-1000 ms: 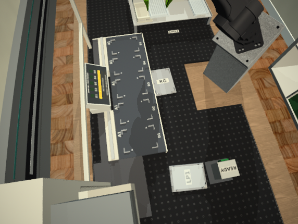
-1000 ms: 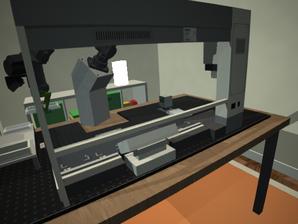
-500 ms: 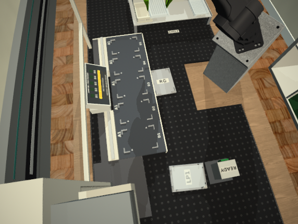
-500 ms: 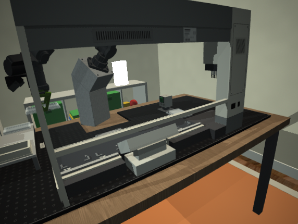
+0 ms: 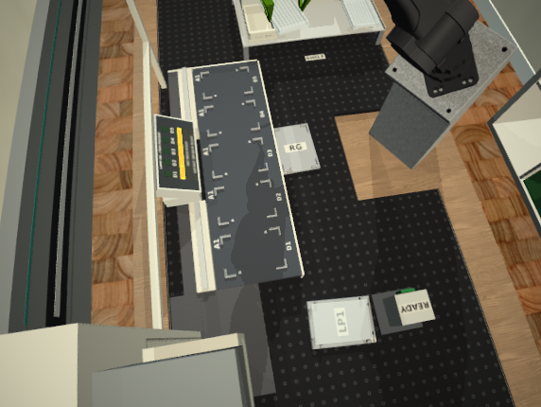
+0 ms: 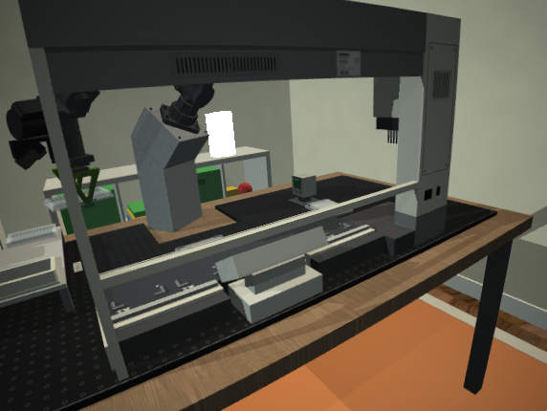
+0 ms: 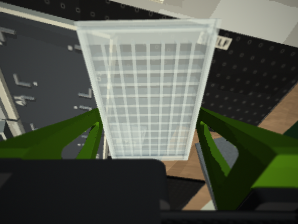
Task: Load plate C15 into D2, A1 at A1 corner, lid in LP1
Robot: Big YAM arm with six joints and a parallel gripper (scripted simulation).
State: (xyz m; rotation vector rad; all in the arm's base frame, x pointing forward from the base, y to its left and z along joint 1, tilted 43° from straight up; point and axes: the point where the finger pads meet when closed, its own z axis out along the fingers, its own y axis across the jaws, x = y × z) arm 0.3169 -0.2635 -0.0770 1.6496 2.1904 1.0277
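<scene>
Right now my hand is 10 mm to the left of the sample plate. Also, from my hand: shelf 240 mm to the right, 150 mm below, 70 mm behind; cream reservoir 140 mm to the right, 140 mm below, 70 mm ahead; shelf label 210 mm below, 110 mm behind, 80 mm to the right.
</scene>
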